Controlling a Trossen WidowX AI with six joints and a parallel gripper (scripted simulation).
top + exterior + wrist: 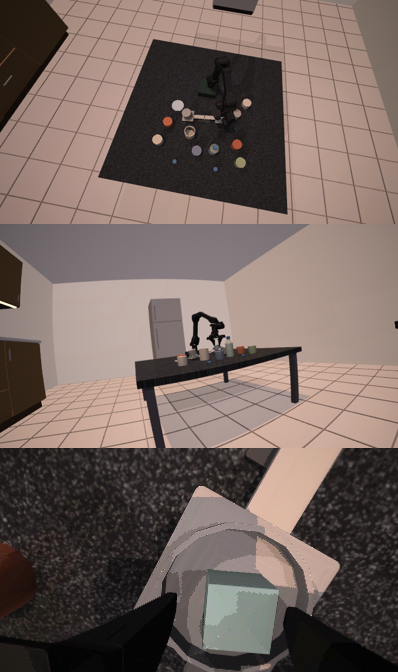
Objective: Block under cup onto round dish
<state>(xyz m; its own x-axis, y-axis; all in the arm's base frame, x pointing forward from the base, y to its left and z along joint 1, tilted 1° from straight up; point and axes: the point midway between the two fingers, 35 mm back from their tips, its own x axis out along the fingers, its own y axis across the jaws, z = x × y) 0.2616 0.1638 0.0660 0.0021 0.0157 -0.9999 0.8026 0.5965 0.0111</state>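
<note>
My gripper tip is 36 cm to the left of the round white dish and 9 cm above it. Also, from my gripper tip: grey cup (12 cm to the left, 9 cm behind, 5 cm below); then balance (12 cm to the right, 7 cm below, 3 cm ahead); then pale green block (right at my gripper tip).
</note>
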